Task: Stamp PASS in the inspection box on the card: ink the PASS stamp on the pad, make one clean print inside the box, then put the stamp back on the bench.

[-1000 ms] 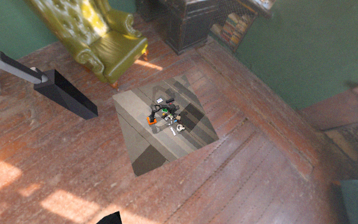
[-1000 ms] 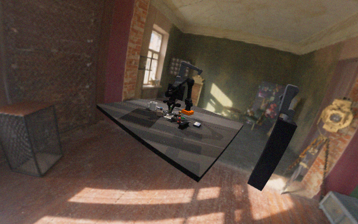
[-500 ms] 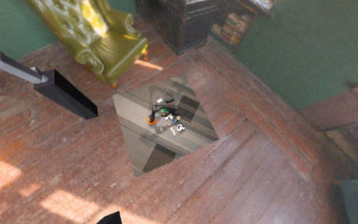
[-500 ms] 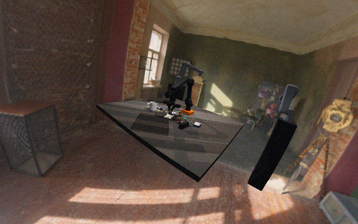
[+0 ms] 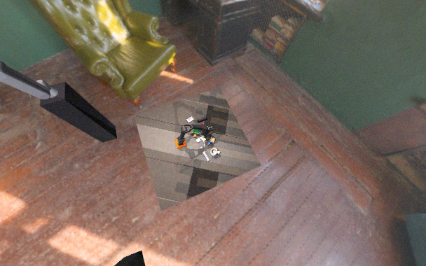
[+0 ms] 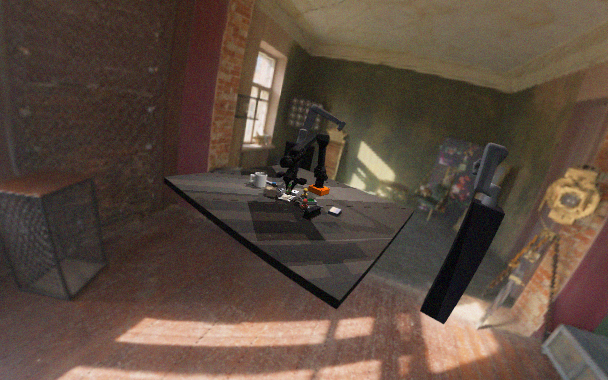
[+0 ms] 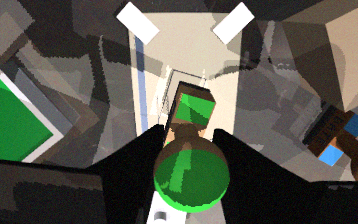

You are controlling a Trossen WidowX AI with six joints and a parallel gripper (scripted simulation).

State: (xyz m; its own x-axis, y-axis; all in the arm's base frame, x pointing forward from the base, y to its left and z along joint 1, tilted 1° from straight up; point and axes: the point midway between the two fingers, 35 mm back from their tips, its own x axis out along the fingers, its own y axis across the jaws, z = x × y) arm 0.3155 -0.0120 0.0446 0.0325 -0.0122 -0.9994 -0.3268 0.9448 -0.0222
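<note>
Now: gripper tip 1 cm short of the cream card and 5 cm above it. Round my gripper tip: green ink pad 7 cm behind, 12 cm to the left, 4 cm below.
</note>
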